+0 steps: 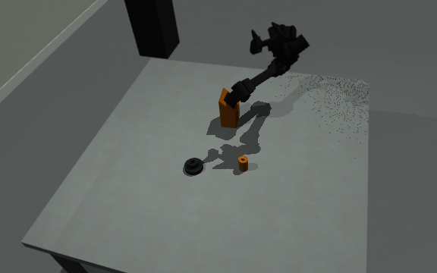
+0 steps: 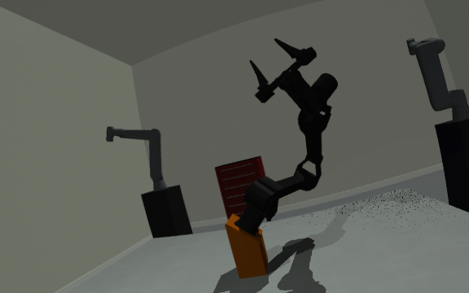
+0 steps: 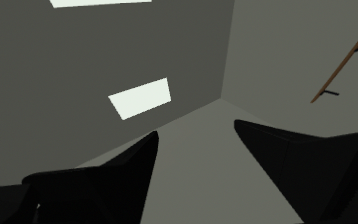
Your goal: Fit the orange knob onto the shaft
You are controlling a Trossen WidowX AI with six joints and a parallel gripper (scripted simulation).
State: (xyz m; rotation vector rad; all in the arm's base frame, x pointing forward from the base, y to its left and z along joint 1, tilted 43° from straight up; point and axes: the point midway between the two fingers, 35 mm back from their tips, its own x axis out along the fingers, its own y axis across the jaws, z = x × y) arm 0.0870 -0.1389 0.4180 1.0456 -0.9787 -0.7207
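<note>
My gripper tip is now 22 cm short of the orange knob, 3 cm to the left of it and 54 cm above it. Also, from my gripper tip: pedestal 27 cm ahead, 24 cm to the right, 54 cm below.
</note>
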